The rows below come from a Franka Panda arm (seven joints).
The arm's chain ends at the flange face. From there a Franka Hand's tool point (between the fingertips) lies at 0.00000 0.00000 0.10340 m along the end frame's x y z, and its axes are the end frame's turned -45 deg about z.
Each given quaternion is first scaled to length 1.
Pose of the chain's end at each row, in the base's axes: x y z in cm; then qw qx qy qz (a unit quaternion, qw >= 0):
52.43, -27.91, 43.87, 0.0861, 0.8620, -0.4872, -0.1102
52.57, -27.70, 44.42, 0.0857, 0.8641, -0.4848, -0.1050
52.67, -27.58, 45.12, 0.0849, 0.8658, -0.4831, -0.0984
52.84, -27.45, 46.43, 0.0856, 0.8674, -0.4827, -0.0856
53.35, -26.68, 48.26, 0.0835, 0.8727, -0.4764, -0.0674
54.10, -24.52, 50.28, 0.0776, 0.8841, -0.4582, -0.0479
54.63, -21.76, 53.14, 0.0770, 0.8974, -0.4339, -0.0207
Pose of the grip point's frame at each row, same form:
49.60, -28.33, 33.93, 0.0374, 0.9828, -0.1202, -0.1348
49.83, -28.18, 34.46, 0.0390, 0.9838, -0.1172, -0.1298
50.06, -28.12, 35.13, 0.0408, 0.9848, -0.1150, -0.1234
50.45, -28.13, 36.39, 0.0463, 0.9861, -0.1140, -0.1118
51.31, -27.52, 38.16, 0.0513, 0.9885, -0.1062, -0.0942
52.49, -25.48, 40.11, 0.0534, 0.9922, -0.0850, -0.0740
53.55, -23.00, 42.93, 0.0632, 0.9952, -0.0575, -0.0486

